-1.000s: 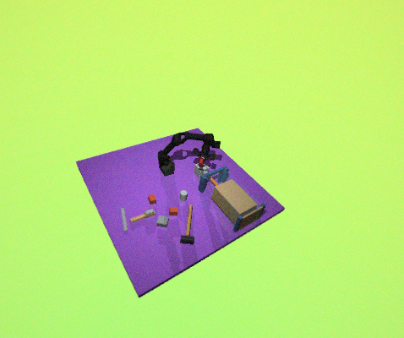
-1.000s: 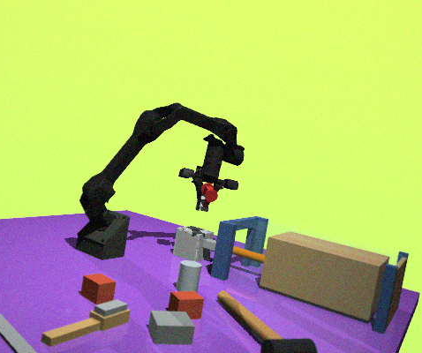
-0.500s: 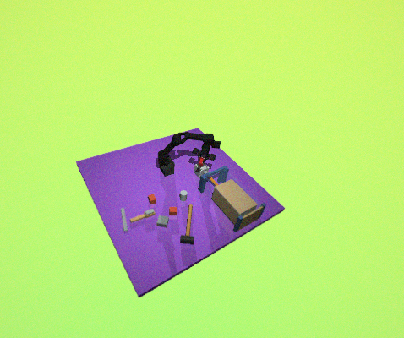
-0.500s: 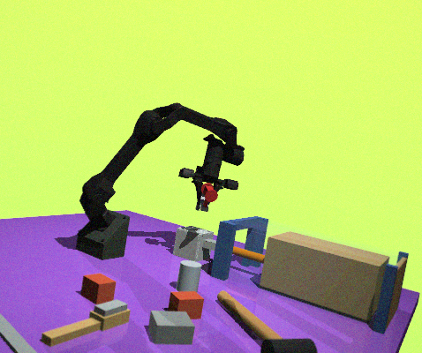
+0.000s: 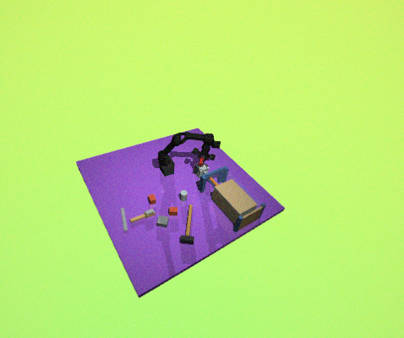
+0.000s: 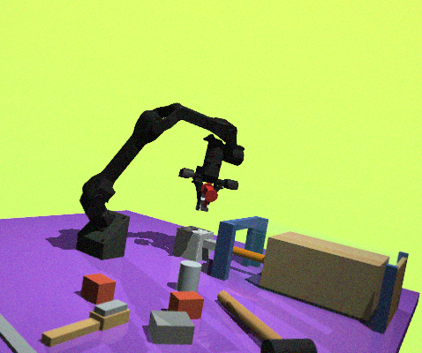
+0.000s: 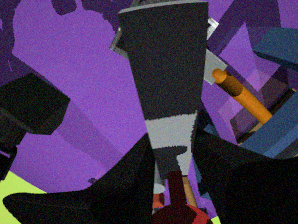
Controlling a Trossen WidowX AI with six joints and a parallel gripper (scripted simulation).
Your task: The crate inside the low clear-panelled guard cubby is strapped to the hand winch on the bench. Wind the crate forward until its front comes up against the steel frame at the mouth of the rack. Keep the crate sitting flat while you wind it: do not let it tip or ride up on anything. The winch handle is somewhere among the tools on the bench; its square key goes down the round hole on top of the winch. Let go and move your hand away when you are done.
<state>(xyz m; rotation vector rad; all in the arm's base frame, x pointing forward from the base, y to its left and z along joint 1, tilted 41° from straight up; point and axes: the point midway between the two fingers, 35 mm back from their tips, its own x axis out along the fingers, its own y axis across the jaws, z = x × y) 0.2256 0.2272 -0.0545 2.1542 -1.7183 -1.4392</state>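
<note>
Right now my gripper tip is 2 cm below the winch handle. Also, from my gripper tip: red knob: 3 cm ahead, 3 cm to the right, 4 cm above; then grey winch: 5 cm behind, 4 cm to the left, 15 cm below; then grey block: 26 cm ahead, 49 cm to the right, 16 cm below.
</note>
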